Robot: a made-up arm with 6 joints.
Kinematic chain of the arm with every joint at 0, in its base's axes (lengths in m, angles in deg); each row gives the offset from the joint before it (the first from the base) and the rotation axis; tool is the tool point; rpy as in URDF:
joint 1: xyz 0 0 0.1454 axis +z
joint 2: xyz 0 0 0 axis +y
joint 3: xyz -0.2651 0 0.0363 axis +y
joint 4: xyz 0.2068 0 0.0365 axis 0.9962 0 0.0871
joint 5: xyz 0 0 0 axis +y
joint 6: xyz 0.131 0 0.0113 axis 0.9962 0 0.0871
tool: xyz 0 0 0 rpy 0 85 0
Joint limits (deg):
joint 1: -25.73..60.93
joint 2: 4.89..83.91
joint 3: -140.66..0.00
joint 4: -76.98..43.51
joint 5: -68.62..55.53
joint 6: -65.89..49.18
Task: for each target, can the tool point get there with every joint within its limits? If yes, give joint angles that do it. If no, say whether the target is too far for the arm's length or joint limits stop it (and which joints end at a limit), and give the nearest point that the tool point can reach.
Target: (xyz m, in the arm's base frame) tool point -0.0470 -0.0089 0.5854
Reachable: yes | joints -13.17 28.03 -86.27 -23.07 21.98 -47.83
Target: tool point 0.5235 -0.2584 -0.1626
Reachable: no: too far | nearest point 0.2242 -0.1094 0.1715 | short by 0.473 m
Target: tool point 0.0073 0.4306 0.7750
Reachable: no: too far | nearest point 0.0529 0.2422 0.6363 | short by 0.238 m
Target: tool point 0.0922 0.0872 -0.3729
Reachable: no: joint limits stop it (at a limit: joint 2, joint 3) | nearest point 0.0580 0.0548 0.0803 | short by 0.456 m
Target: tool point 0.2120 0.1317 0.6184
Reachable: yes | joints 30.74 77.39 -105.13 -30.56 -4.19 -25.17
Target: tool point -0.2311 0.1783 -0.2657
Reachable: no: joint limits stop it (at a limit: joint 1, joint 2, joint 3, joint 4) | nearest point -0.0220 0.0571 0.0913 | short by 0.431 m
